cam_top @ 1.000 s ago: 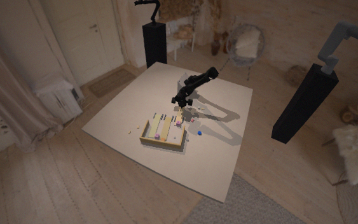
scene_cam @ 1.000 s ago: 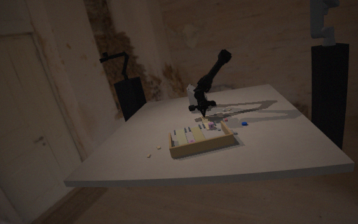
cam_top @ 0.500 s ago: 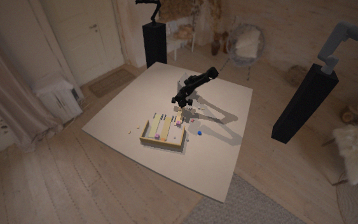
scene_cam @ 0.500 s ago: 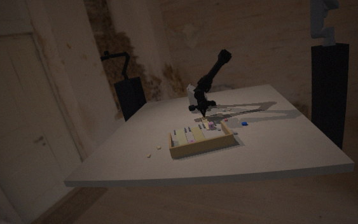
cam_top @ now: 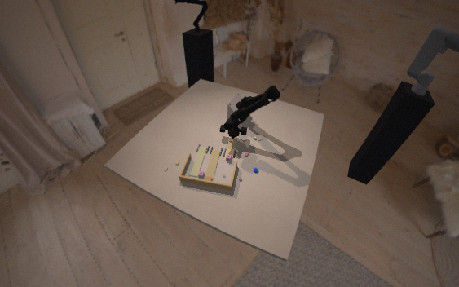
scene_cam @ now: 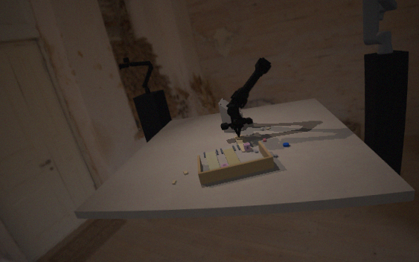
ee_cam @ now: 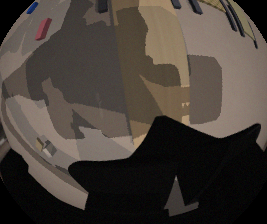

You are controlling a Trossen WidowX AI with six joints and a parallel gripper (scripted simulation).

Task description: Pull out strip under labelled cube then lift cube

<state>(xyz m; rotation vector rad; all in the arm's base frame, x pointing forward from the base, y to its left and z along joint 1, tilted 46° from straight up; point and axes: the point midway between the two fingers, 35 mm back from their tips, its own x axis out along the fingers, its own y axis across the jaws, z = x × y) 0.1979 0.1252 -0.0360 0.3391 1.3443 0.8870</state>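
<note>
The tan strip is 90 mm ahead of my gripper tip and 30 mm to the left of it. Also, from my gripper tip: grey bit: 280 mm ahead, 210 mm to the left; blue piece: 270 mm to the left, 180 mm ahead; red piece: 160 mm to the left, 90 mm ahead.
</note>
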